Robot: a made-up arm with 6 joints.
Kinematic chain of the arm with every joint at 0, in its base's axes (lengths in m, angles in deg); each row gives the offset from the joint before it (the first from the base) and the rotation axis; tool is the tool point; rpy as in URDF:
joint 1: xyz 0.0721 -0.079 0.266 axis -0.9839 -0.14 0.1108
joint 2: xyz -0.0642 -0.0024 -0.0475 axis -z
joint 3: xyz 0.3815 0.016 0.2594 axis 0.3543 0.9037 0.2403
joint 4: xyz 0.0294 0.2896 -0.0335 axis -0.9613 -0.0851 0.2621
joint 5: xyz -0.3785 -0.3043 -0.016 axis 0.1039 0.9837 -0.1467
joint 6: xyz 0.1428 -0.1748 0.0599 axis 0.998 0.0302 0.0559
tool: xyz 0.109 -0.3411 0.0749 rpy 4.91 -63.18 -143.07
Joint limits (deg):
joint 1: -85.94..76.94
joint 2: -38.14..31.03
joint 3: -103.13..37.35
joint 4: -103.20..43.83
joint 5: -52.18..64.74
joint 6: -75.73..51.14
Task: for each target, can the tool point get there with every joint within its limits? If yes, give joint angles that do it. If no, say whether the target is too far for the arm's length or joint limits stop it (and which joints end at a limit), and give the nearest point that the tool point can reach.
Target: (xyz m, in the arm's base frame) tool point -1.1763 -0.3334 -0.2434
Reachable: no: joint limits stop it (at a limit: joint 1, joint 2, joint 4, joint 5) | nearest point -0.7843 -0.1664 -0.1696 | short by 0.432 m
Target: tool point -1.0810 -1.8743 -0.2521
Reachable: no: too far | nearest point -0.0942 -0.9011 -0.0165 | short by 1.406 m
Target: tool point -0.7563 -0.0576 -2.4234
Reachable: no: too far | nearest point -0.1003 -0.0501 -0.7820 | short by 1.768 m
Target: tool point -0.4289 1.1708 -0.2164
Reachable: no: joint limits stop it (at a limit: joint 2, joint 4, joint 5, joint 6) | nearest point -0.2390 0.8491 -0.0956 | short by 0.393 m
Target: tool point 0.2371 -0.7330 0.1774
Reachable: yes | joints 4.65 14.74 -60.59 -16.94 48.00 10.30
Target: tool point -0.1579 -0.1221 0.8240
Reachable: yes | joints -23.63 11.86 -54.27 32.35 -23.31 -30.14
